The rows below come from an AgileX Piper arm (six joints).
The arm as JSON. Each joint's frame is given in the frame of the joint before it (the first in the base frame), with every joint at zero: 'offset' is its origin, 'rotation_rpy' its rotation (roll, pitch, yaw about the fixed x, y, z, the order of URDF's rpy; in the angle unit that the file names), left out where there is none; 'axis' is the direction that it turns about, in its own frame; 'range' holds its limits. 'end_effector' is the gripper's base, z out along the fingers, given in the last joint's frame.
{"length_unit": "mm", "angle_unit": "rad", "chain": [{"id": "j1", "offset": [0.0, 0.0, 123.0], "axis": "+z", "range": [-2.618, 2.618]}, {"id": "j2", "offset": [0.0, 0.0, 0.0], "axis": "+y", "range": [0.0, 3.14]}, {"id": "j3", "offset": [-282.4, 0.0, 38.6], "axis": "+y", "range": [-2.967, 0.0]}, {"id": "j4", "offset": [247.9, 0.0, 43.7], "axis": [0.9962, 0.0, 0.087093], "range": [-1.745, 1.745]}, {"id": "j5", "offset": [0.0, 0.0, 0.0], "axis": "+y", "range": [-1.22, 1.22]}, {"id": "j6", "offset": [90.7, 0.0, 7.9], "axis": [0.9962, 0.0, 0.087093], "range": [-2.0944, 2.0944]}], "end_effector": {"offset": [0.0, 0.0, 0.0], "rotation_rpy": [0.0, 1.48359, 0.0]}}
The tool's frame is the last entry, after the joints.
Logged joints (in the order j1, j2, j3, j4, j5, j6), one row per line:
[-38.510 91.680 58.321 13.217 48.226 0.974]
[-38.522 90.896 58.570 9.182 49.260 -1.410]
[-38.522 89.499 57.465 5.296 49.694 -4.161]
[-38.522 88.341 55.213 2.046 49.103 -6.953]
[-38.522 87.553 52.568 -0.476 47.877 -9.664]
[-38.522 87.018 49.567 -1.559 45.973 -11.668]
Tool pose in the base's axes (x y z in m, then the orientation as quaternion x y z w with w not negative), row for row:
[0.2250 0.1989 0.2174 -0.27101 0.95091 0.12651 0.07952]
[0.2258 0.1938 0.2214 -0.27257 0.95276 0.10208 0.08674]
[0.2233 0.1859 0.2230 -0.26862 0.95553 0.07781 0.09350]
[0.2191 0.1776 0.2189 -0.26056 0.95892 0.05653 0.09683]
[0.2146 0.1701 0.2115 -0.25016 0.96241 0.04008 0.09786]
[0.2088 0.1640 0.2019 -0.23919 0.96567 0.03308 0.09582]
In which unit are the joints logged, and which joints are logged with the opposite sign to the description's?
The joints are logged in degrees. Opposite sign: j1, j3, j6.
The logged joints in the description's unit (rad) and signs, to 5 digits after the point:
[0.67213 1.60012 -1.01789 0.23068 0.84170 -0.01700]
[0.67234 1.58643 -1.02224 0.16026 0.85975 0.02461]
[0.67234 1.56205 -1.00295 0.09243 0.86732 0.07262]
[0.67234 1.54184 -0.96365 0.03571 0.85701 0.12135]
[0.67234 1.52809 -0.91748 -0.00831 0.83561 0.16867]
[0.67234 1.51875 -0.86511 -0.02721 0.80238 0.20365]

